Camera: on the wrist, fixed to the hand. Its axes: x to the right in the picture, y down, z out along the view.
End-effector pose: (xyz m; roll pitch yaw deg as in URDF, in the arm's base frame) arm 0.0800 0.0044 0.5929 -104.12 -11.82 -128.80
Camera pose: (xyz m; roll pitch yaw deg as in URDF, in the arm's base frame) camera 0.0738 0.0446 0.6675 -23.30 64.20 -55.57
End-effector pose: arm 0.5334 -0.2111 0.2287 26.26 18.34 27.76
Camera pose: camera 0.5219 -0.2628 0.1623 29.95 -61.45 89.49
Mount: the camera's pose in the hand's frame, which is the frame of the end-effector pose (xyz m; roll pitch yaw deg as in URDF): -0.0116 -0.0689 -0.0483 -6.00 -38.71 94.52
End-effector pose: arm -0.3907 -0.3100 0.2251 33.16 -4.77 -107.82
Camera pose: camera -0.4189 -0.2956 0.1463 -27.76 -70.16 6.57
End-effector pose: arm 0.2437 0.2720 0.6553 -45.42 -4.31 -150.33
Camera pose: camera 0.2138 0.3502 0.6696 -7.09 6.86 -57.29
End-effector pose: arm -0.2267 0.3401 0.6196 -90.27 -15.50 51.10
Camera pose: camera -0.2080 0.2869 0.6831 -23.33 50.25 127.59
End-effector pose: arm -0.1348 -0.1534 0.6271 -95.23 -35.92 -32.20
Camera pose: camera -0.2013 -0.1610 0.6794 -53.71 45.20 19.36
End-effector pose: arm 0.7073 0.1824 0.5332 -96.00 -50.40 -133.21
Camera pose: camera 0.7214 0.2571 0.5712 -68.04 35.60 -91.53
